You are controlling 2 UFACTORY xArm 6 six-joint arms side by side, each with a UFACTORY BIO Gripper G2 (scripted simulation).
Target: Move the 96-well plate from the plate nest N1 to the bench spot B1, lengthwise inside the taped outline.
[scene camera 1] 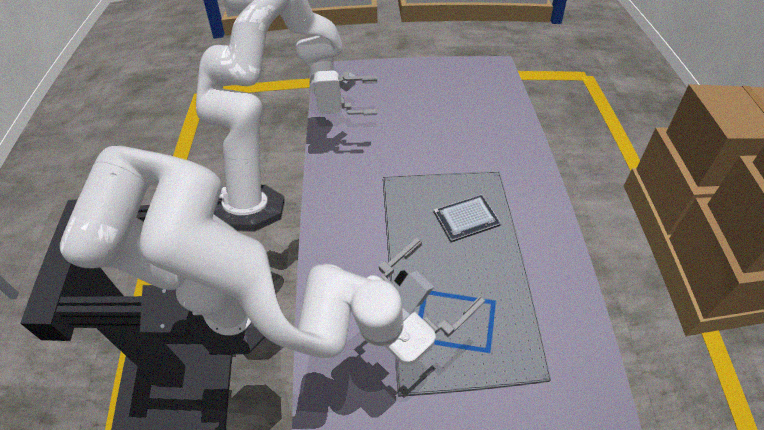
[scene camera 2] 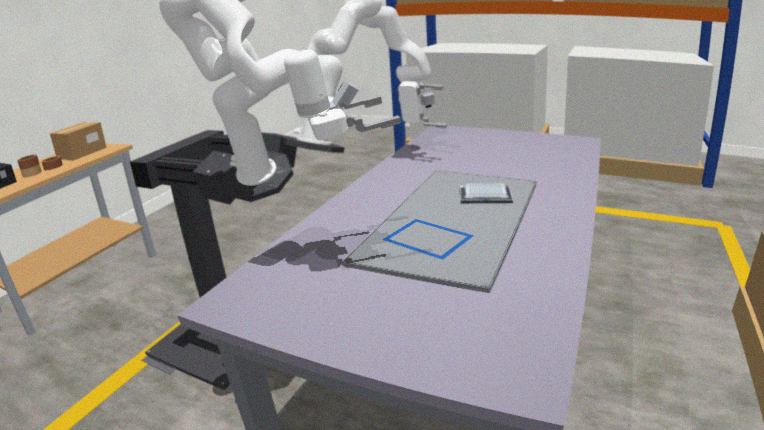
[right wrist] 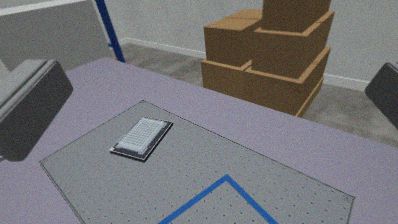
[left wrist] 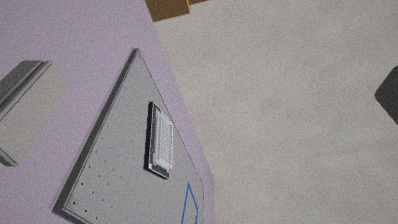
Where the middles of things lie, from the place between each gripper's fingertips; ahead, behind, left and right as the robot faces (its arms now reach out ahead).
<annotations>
The clear 96-well plate (scene camera 1: 478, 214) lies 15 cm ahead of my right hand, 41 cm to the left of it and 34 cm below it.
Right now my left hand is 330 mm to the left of the clear 96-well plate, 270 mm short of it and 190 mm above it.
</annotations>
